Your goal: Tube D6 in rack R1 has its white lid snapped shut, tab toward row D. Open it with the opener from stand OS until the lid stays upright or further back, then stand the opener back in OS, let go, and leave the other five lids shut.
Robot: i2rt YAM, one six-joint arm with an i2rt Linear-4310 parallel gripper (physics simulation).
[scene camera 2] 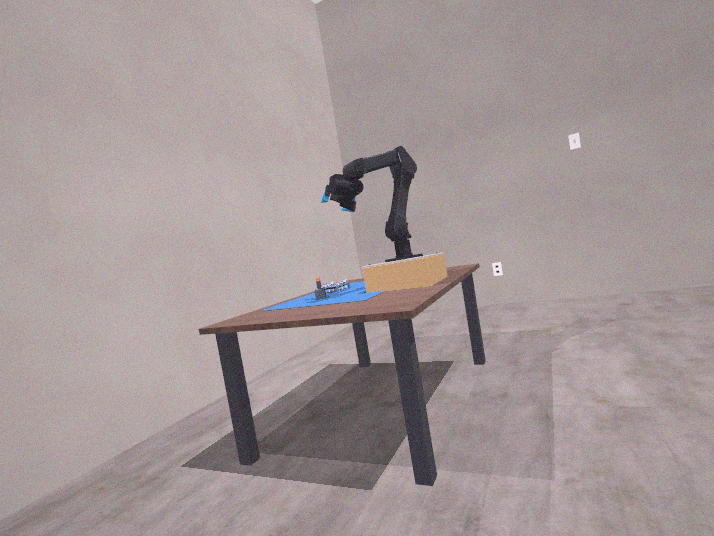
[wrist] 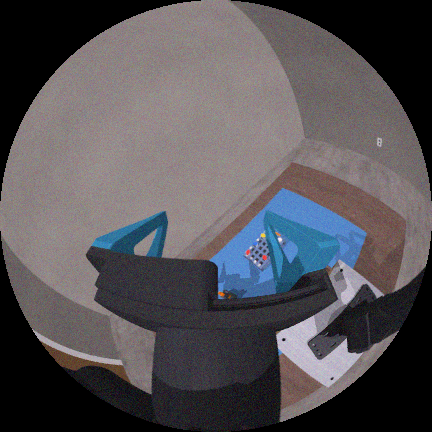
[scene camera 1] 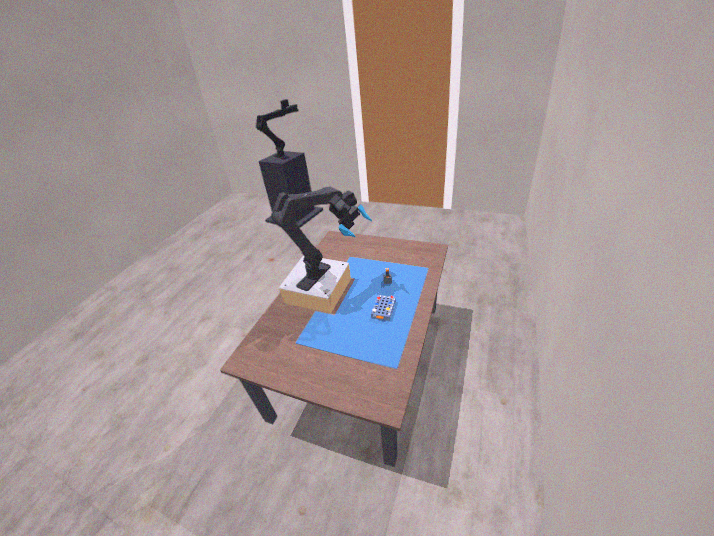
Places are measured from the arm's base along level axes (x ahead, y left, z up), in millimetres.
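Where they show: gripper, between the fingertips: [scene camera 2: 331,205] [wrist: 215,215] [scene camera 1: 363,228]; arm's base, origin of its link: [scene camera 2: 404,258] [wrist: 345,322] [scene camera 1: 314,276].
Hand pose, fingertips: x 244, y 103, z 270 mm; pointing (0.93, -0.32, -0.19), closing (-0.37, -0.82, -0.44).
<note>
Each offset is from my fingertips to the top centre of the thing. Level surfaces: height alone.
My gripper [scene camera 1: 357,223] [scene camera 2: 335,204] [wrist: 215,215] is open and empty, high above the table. The opener {dx +41, dy +119, dz -286 mm} [scene camera 1: 387,270] [scene camera 2: 317,280] [wrist: 221,294], with an orange top, stands upright in the dark stand OS {dx +41, dy +119, dz -331 mm} [scene camera 1: 387,280] [scene camera 2: 320,293] on the blue mat. In the wrist view the opener shows partly, behind the gripper's body. Rack R1 {dx +115, dy -71, dz -329 mm} [scene camera 1: 383,306] [scene camera 2: 336,286] [wrist: 257,252] is a small grey grid with red, yellow, white and orange spots, beside the stand. A finger hides part of it in the wrist view. Tube D6 and the state of the lids are too small to tell.
The blue mat {dz -371 mm} [scene camera 1: 357,343] [scene camera 2: 288,304] [wrist: 290,202] lies on the brown wooden table {dz -374 mm} [scene camera 1: 322,383] [scene camera 2: 369,312] [wrist: 380,215]. My arm's base stands on a box [scene camera 1: 311,300] [scene camera 2: 406,274] [wrist: 305,340] with a white top at the mat's edge. A dark pedestal [scene camera 1: 288,175] with another small arm stands behind the table.
</note>
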